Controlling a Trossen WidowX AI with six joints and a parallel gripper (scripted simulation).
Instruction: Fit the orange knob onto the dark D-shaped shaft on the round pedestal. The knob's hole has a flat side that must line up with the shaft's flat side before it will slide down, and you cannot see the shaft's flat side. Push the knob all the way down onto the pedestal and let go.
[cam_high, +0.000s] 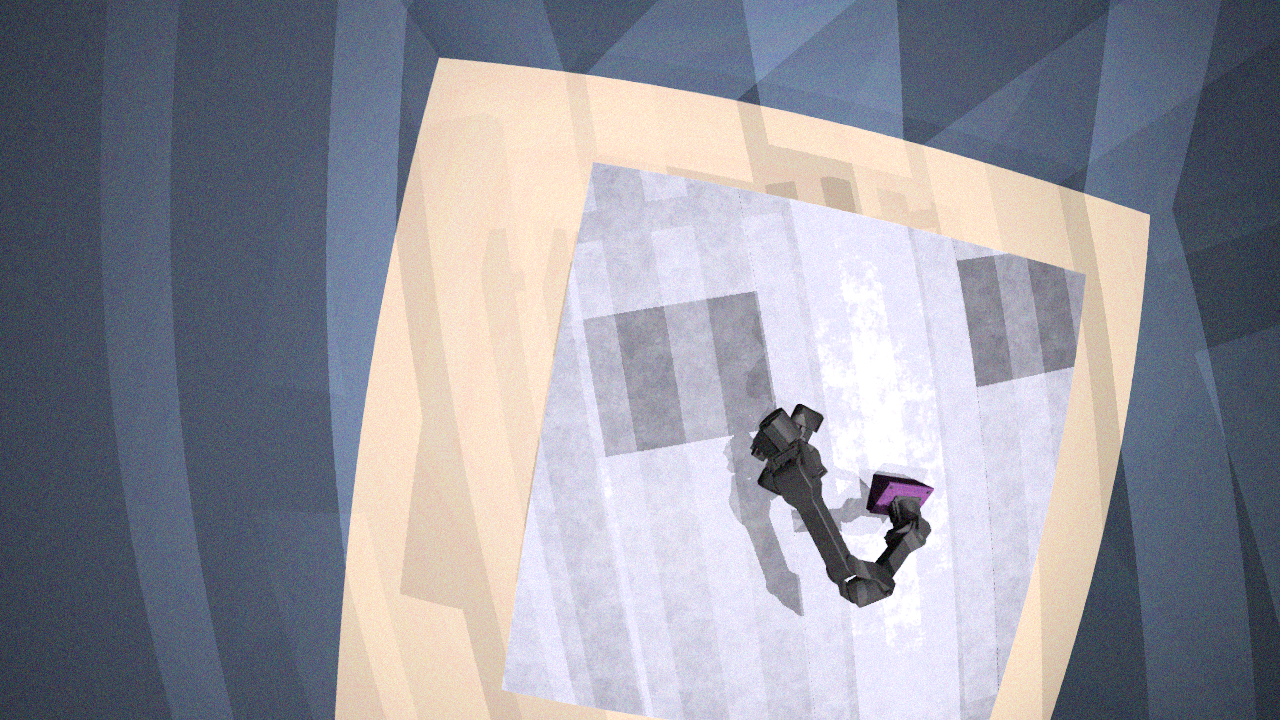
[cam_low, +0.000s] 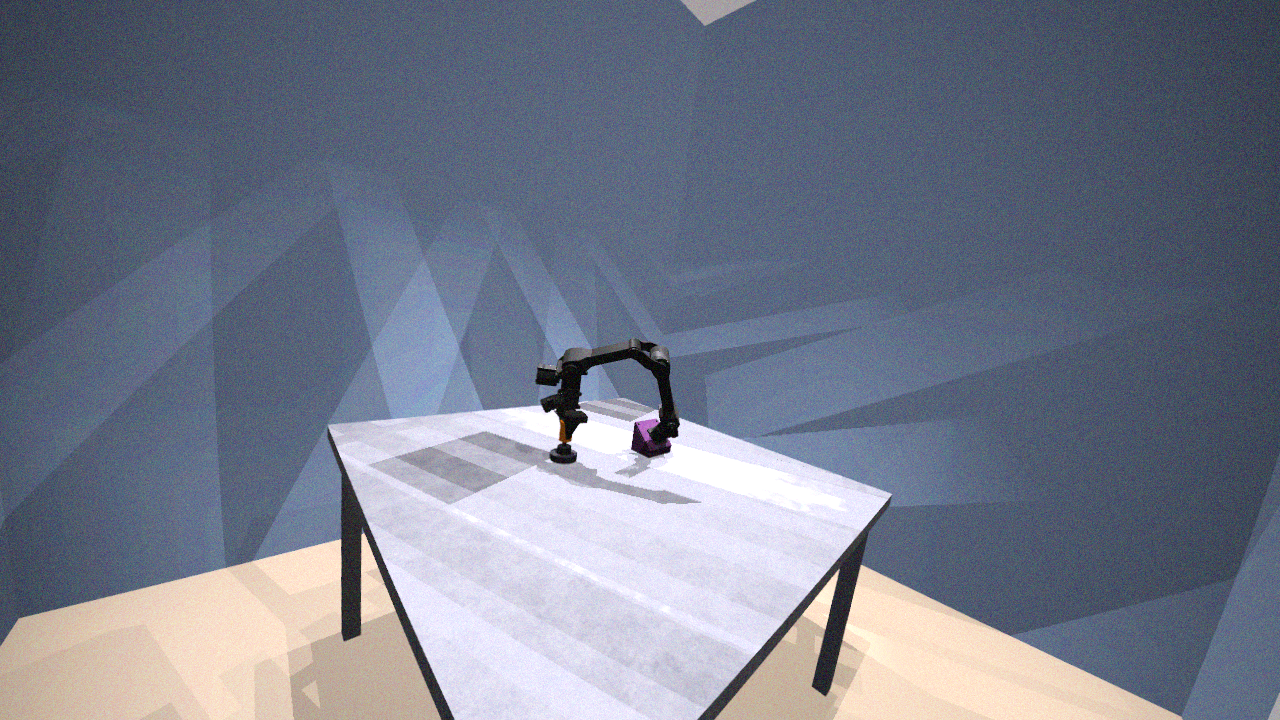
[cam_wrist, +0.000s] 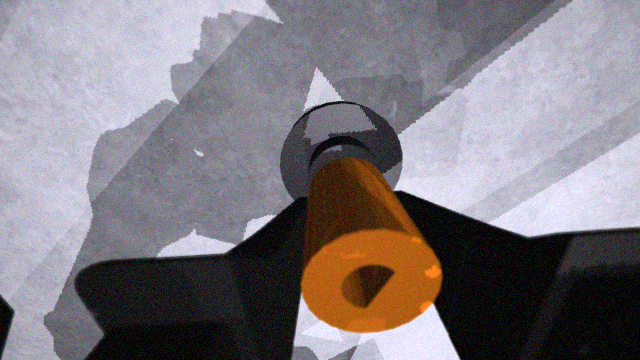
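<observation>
My gripper tip is now 20 mm below the orange knob. From my gripper tip the other things lie so: short shaft 40 mm below.
</observation>
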